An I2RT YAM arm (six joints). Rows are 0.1 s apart.
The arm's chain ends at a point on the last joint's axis. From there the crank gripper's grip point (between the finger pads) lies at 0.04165 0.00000 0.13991 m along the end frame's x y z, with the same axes.
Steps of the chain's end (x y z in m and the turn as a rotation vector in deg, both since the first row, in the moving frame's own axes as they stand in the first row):
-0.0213, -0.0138, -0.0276, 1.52, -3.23, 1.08
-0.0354, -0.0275, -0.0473, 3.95, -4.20, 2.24
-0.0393, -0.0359, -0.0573, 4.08, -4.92, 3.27
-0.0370, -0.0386, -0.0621, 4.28, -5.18, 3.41
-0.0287, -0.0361, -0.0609, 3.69, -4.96, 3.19
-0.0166, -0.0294, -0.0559, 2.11, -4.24, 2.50
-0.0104, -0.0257, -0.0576, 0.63, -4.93, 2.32
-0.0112, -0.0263, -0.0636, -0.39, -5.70, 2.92
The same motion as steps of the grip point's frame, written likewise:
-0.0292, -0.0168, -0.0255, 1.52, -3.23, 1.08
-0.0456, -0.0358, -0.0449, 3.95, -4.20, 2.24
-0.0512, -0.0439, -0.0545, 4.08, -4.92, 3.27
-0.0495, -0.0471, -0.0592, 4.28, -5.18, 3.41
-0.0408, -0.0432, -0.0580, 3.69, -4.96, 3.19
-0.0270, -0.0330, -0.0533, 2.11, -4.24, 2.50
-0.0226, -0.0258, -0.0545, 0.63, -4.93, 2.32
-0.0254, -0.0236, -0.0602, -0.39, -5.70, 2.92

